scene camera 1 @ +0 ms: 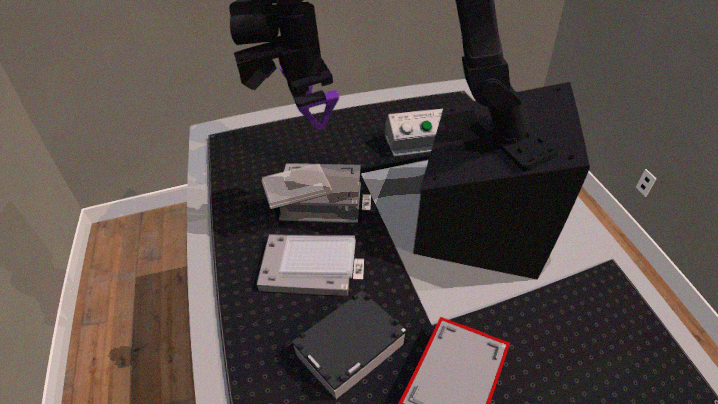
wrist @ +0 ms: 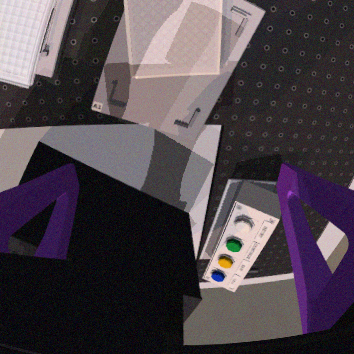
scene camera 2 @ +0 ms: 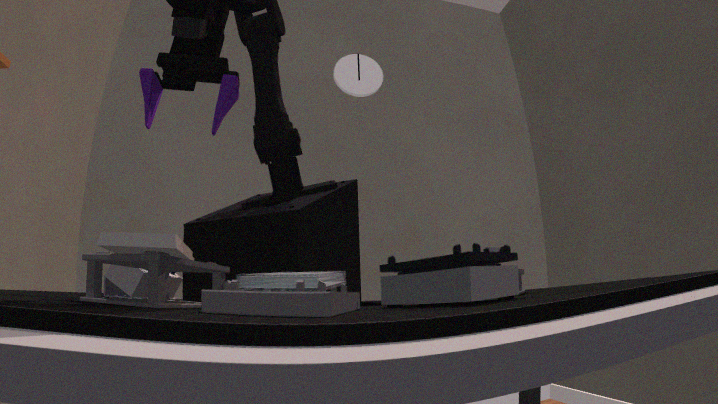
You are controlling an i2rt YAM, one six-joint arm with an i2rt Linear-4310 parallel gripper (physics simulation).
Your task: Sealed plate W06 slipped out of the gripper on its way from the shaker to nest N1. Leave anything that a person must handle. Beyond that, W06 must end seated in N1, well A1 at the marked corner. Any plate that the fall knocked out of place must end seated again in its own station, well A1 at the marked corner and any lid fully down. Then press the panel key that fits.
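Where they show: gripper, fingertip midpoint: (scene camera 1: 313,113) (wrist: 177,174) (scene camera 2: 179,130); arm's base at its link origin: (scene camera 1: 515,137) (scene camera 2: 289,196).
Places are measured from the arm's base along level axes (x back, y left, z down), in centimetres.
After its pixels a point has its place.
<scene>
My gripper (scene camera 1: 319,111) @[x -32.7, y -14.7, z -0.5 cm] (scene camera 2: 181,131) @[x -32.7, y -14.7, z -0.5 cm] (wrist: 177,174) @[x -32.7, y -14.7, z -0.5 cm] is open and empty, high above the table and apart from the plate. Sealed plate W06 (scene camera 1: 296,186) @[x -37.5, y -13.8, z 15.1 cm] (scene camera 2: 143,242) @[x -43.7, y -13.6, z 15.9 cm] (wrist: 172,40) @[x -34.7, y -15.3, z 15.2 cm] lies turned askew and tilted on top of nest N1 (scene camera 1: 346,176) @[x -26.8, y -16.1, z 16.8 cm] (scene camera 2: 157,281) @[x -41.5, y -12.7, z 19.6 cm] (wrist: 150,102) @[x -27.6, y -13.9, z 16.8 cm], overhanging its side away from the A1 mark. Nest N2 (scene camera 1: 271,258) @[x -44.7, y -1.0, z 20.1 cm] (scene camera 2: 266,303) @[x -46.5, y -1.0, z 21.2 cm] (wrist: 57,50) @[x -32.2, y -3.4, z 20.2 cm] holds a clear-topped plate (scene camera 1: 317,255) @[x -36.3, y 2.0, z 18.0 cm] (scene camera 2: 291,278) @[x -42.7, y 1.1, z 18.9 cm] (wrist: 20,40) @[x -34.2, y -0.1, z 17.9 cm], which looks level. The panel (scene camera 1: 411,145) @[x -7.8, y -28.6, z 21.3 cm] (wrist: 255,220) @[x -10.8, y -29.9, z 15.4 cm] shows white, green, yellow and blue keys in the wrist view.
A dark-topped device (scene camera 1: 351,336) @[x -34.3, y 19.8, z 16.8 cm] (scene camera 2: 449,286) @[x -40.7, y 17.2, z 20.1 cm], with corner posts and no plate visible on it, stands beyond N2. A red-edged station (scene camera 1: 456,371) @[x -20.6, y 29.1, z 18.3 cm] with corner brackets is near the front. The arm's large black base block (scene camera 1: 492,221) @[x -6.8, y 8.6, z 10.5 cm] (scene camera 2: 281,246) @[x -16.2, y -0.9, z 12.5 cm] stands beside the nests.
</scene>
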